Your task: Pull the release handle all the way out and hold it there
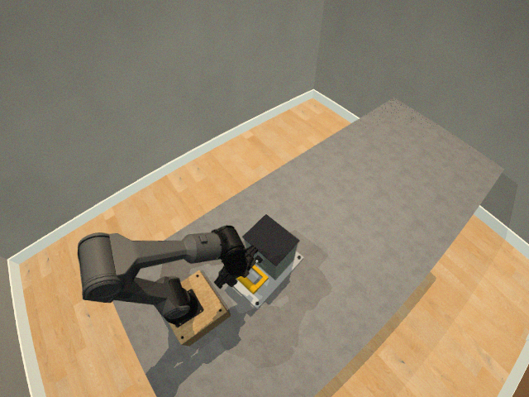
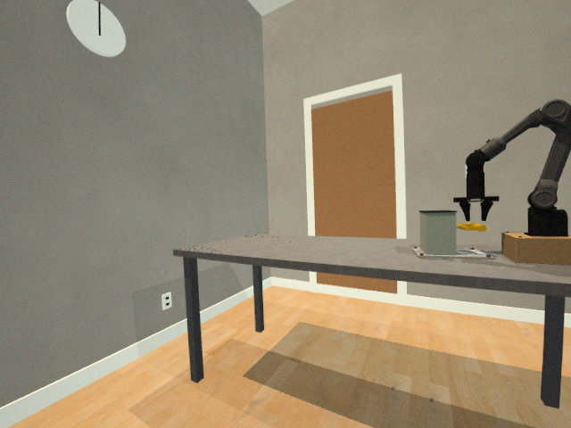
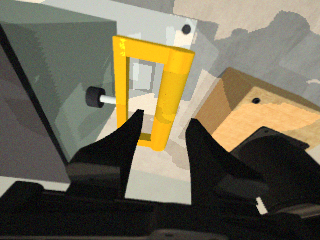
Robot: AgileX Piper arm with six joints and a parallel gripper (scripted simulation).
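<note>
The yellow release handle lies 50 mm ahead of my hand, 30 mm below it and 10 mm to the left of it. The rest, counted from my hand: light baseplate: 130 mm below, 90 mm ahead, 20 mm to the left.
</note>
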